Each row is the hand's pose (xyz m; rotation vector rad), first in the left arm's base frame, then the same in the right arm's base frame.
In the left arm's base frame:
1: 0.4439 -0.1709 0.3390 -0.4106 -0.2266 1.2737
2: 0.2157 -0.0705 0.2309 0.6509 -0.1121 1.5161
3: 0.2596 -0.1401 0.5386 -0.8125 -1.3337 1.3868
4: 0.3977 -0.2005 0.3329 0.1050 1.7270 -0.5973
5: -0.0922 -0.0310 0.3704 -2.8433 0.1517 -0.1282
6: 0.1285 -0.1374 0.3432 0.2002 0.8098 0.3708
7: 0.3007 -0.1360 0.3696 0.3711 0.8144 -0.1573
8: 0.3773 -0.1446 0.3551 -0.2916 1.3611 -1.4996
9: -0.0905 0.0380 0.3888 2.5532 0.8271 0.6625
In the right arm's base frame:
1: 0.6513 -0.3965 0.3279 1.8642 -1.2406 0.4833
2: 0.4276 -0.4707 0.4632 -2.4529 1.5838 -0.6016
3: 0.5286 -0.5975 0.1890 1.1254 -1.6394 -0.5512
4: 0.6001 -0.3850 0.3105 1.4503 1.7311 1.9169
5: 0.1746 -0.6778 0.3685 -0.4387 0.0036 0.3554
6: 0.3581 -0.5177 0.3303 2.4575 0.2741 1.3779
7: 0.5287 -0.4836 0.3205 2.5245 1.0034 1.1367
8: 0.5966 -0.4455 0.3297 0.8454 2.2545 0.9892
9: 0.1938 -0.7388 0.4003 -1.0497 0.0445 -0.5254

